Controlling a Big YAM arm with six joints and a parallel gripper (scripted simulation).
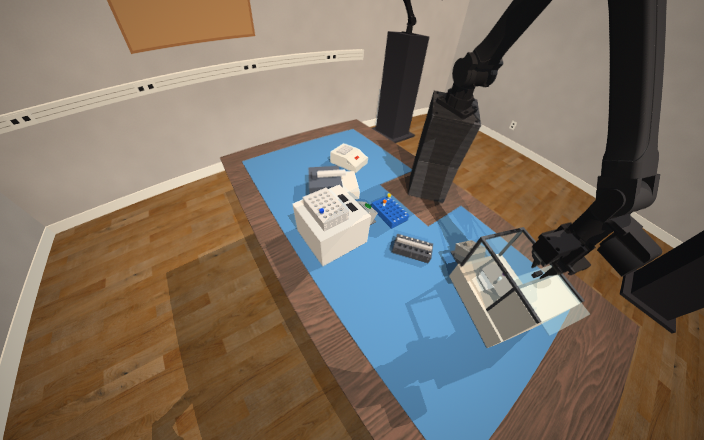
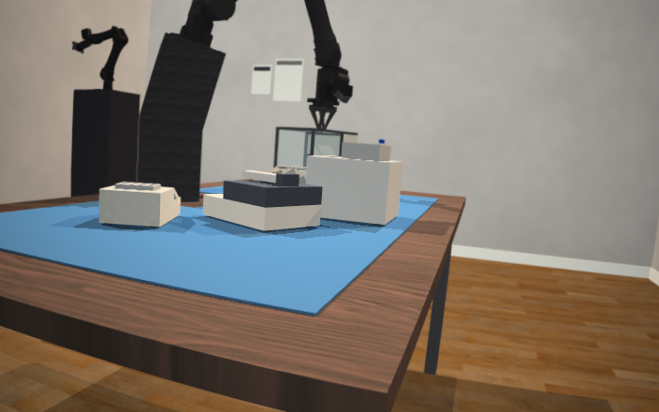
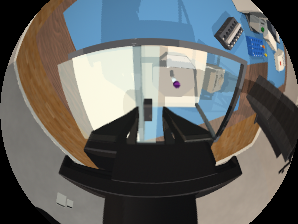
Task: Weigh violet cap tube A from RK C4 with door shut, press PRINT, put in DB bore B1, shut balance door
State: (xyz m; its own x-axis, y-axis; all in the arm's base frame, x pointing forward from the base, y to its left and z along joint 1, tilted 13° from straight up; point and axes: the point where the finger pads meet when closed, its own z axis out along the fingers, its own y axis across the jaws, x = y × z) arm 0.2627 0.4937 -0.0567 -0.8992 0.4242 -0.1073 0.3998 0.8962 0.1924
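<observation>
The balance door lies 10 mm ahead of my hand, 30 mm to the left of it and 10 mm below it. Also, from my hand: blue rack RK: 10 mm behind, 490 mm to the right, 210 mm below; round white print key: 80 mm behind, 190 mm to the right, 160 mm below; dark magnet block: 50 mm ahead, 310 mm to the right, 200 mm below.
</observation>
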